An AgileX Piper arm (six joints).
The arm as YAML. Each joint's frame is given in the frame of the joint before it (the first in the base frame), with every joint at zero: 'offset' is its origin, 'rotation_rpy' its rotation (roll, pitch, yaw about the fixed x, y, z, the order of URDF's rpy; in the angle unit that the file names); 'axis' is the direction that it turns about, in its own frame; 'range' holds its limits. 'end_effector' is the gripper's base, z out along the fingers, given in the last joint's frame.
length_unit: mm
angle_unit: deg
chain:
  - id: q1
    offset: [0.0, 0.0, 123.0]
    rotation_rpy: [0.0, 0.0, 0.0]
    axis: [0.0, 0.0, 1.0]
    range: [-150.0, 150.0]
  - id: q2
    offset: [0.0, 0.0, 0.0]
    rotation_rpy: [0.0, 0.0, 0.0]
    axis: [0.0, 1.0, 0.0]
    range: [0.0, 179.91]
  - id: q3
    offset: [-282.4, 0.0, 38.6]
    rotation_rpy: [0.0, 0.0, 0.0]
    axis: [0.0, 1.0, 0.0]
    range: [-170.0, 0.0]
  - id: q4
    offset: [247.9, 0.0, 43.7]
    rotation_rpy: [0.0, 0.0, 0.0]
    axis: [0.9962, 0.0, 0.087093]
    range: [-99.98, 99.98]
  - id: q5
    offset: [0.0, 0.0, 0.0]
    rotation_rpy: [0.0, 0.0, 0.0]
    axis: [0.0, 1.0, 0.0]
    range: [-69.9, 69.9]
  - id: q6
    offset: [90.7, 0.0, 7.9]
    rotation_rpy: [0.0, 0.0, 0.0]
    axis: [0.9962, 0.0, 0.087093]
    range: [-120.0, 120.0]
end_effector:
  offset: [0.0, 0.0, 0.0]
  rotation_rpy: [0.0, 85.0, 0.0]
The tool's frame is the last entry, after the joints.
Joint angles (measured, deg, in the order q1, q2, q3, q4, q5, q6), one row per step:
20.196, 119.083, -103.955, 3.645, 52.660, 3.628
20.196, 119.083, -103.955, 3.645, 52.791, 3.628
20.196, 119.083, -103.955, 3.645, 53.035, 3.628
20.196, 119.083, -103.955, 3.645, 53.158, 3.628
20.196, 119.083, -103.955, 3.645, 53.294, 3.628
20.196, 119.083, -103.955, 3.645, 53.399, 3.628
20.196, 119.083, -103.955, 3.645, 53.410, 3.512
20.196, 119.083, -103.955, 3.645, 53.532, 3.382
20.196, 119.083, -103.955, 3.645, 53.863, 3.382
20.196, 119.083, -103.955, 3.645, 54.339, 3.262
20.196, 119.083, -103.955, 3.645, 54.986, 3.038
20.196, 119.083, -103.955, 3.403, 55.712, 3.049
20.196, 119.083, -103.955, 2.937, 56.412, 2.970
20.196, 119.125, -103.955, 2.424, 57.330, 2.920
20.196, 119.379, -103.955, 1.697, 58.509, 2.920
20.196, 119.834, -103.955, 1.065, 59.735, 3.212
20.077, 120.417, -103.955, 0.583, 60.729, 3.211
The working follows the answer.
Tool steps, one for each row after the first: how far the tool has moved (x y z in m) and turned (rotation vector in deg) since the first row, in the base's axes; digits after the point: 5 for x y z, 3 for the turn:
-0.00018, -0.00006, -0.00009, -0.044, 0.123, 0.008
-0.00051, -0.00016, -0.00027, -0.125, 0.353, 0.023
-0.00067, -0.00022, -0.00036, -0.166, 0.468, 0.031
-0.00086, -0.00027, -0.00045, -0.212, 0.596, 0.040
-0.00100, -0.00032, -0.00053, -0.247, 0.695, 0.046
-0.00101, -0.00032, -0.00054, -0.298, 0.682, 0.150
-0.00118, -0.00038, -0.00062, -0.391, 0.770, 0.274
-0.00163, -0.00052, -0.00085, -0.501, 1.082, 0.295
-0.00228, -0.00073, -0.00118, -0.707, 1.505, 0.432
-0.00316, -0.00102, -0.00162, -1.010, 2.070, 0.675
-0.00406, -0.00164, -0.00211, -1.470, 2.674, 0.748
-0.00482, -0.00254, -0.00259, -2.165, 3.162, 0.931
-0.00578, -0.00358, -0.00353, -2.980, 3.885, 1.100
-0.00659, -0.00488, -0.00628, -4.134, 4.992, 1.261
-0.00716, -0.00598, -0.01059, -5.178, 6.413, 1.138
-0.00695, -0.00760, -0.01572, -6.149, 7.742, 1.132

Tool pose at each row, in the base's axes (x y z in m, rotation vector in deg; rounded; the steps above come from the unrounded poses):
0.43327, 0.16428, 0.24768, -20.129, 152.299, 12.178
0.43309, 0.16422, 0.24759, -20.152, 152.428, 12.151
0.43276, 0.16412, 0.24741, -20.194, 152.668, 12.101
0.43259, 0.16407, 0.24732, -20.216, 152.789, 12.075
0.43241, 0.16401, 0.24723, -20.240, 152.922, 12.047
0.43227, 0.16396, 0.24715, -20.258, 153.026, 12.025
0.43225, 0.16396, 0.24715, -20.414, 153.010, 11.987
0.43209, 0.16390, 0.24706, -20.608, 153.099, 11.923
0.43164, 0.16376, 0.24683, -20.667, 153.424, 11.854
0.43099, 0.16355, 0.24650, -20.912, 153.864, 11.720
0.43010, 0.16326, 0.24607, -21.328, 154.446, 11.521
0.42921, 0.16264, 0.24557, -21.567, 155.119, 11.066
0.42845, 0.16175, 0.24509, -22.033, 155.702, 10.299
0.42749, 0.16071, 0.24415, -22.520, 156.536, 9.414
0.42667, 0.15940, 0.24140, -23.103, 157.800, 8.139
0.42611, 0.15830, 0.23710, -23.258, 159.388, 6.973
0.42632, 0.15668, 0.23196, -23.552, 160.850, 5.909

